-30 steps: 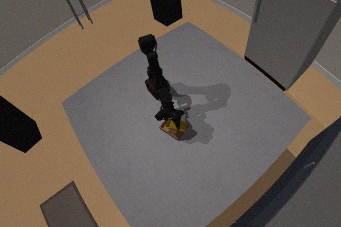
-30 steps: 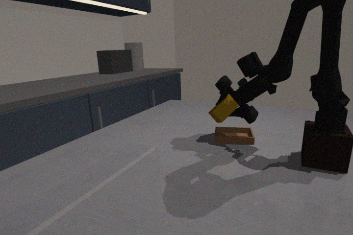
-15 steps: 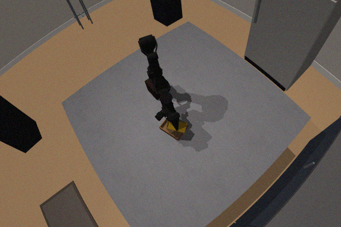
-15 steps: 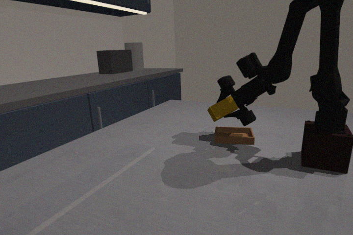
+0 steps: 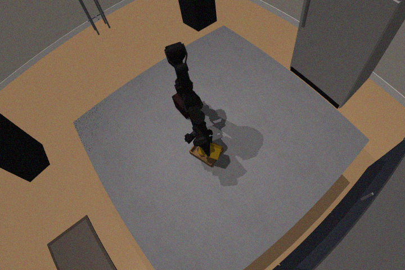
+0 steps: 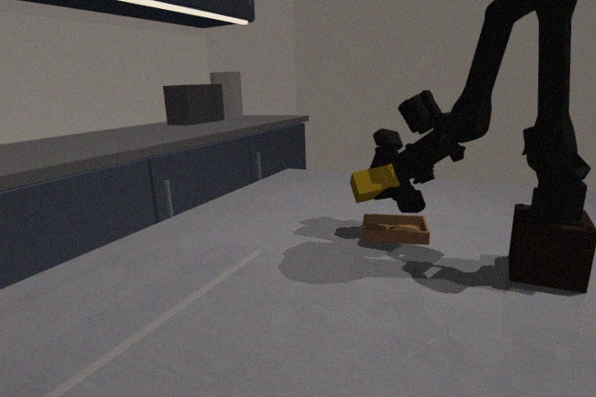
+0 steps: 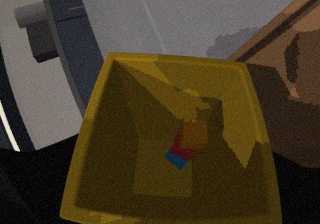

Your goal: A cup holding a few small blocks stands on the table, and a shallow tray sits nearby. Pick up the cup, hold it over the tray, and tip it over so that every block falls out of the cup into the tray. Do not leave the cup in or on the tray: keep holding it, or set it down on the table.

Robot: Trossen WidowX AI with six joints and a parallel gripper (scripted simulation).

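The blue block lies 20 mm ahead of my gripper tip, 30 mm to the left of it and 10 mm below it. The rest, counted from my gripper tip: orange block 10 mm behind, 10 mm to the left, 10 mm below; yellow cup 10 mm ahead, 20 mm to the left, 10 mm above.
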